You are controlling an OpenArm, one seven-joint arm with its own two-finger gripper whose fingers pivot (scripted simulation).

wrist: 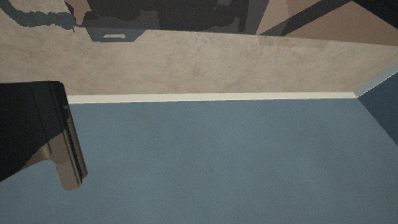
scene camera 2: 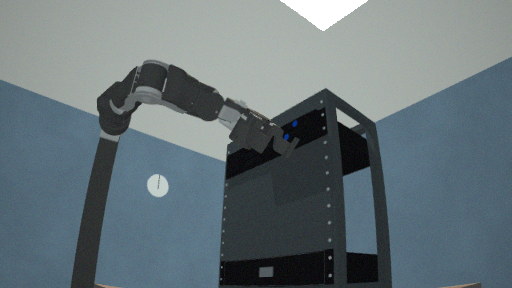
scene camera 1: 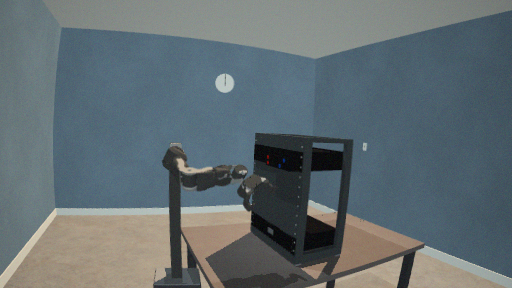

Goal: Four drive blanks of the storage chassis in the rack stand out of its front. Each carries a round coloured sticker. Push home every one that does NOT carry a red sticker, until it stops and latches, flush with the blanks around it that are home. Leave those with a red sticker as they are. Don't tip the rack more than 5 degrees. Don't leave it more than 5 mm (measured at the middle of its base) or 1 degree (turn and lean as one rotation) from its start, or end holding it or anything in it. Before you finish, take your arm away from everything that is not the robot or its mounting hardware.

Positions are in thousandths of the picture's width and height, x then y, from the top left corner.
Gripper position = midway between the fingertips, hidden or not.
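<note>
My gripper (scene camera 2: 552, 509) is visible, as is an arm post (scene camera 1: 341, 655).
</note>
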